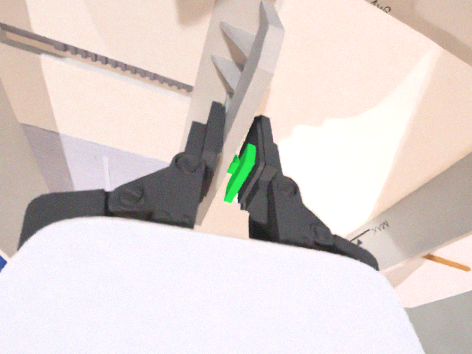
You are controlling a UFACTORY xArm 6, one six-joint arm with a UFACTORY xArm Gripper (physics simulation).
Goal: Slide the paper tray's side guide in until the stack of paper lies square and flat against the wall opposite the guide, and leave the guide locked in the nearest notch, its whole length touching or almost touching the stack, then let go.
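Frame: origin at the arm's base, x down, y left, z ahead, level; millimetres.
Seen in the pictures: gripper, fingertip midpoint: (232, 130).
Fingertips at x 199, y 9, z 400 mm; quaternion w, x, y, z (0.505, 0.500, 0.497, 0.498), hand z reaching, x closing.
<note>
Offsets run from my fingertips to a thing's top centre. "pt": to the spot under its first point.
The grey side guide @[pt dx -32, dy -5, dz -46 mm] (257, 70) runs upright from the top middle down between my fingers, with ribs on its left side. My gripper (232, 130) is shut on the guide, one black finger on each side. A bright green latch piece @[pt dx -35, dy +4, dz -4 mm] (241, 172) sits between the guide and the right finger. The cream paper stack @[dx +6, dy +72, dz +36 mm] (345, 65) lies right of the guide, partly in bright light. Its near edge by the guide is partly hidden by the fingers, so I cannot tell whether the guide touches it all along. A toothed notch strip @[pt dx +41, dy -76, dz +4 mm] (120, 65) lies left of the guide.
The tray's wall (420, 215) with a MAX mark stands at the lower right, at the stack's far side. An orange stick-like piece @[dx +40, dy +410, dz +160 mm] (447, 262) lies outside it. A lilac-grey patch @[pt dx +28, dy -95, dz +79 mm] (95, 155) shows left of the gripper. A blue corner @[pt dx -37, dy -157, dz +169 mm] (2, 262) shows at the left edge.
</note>
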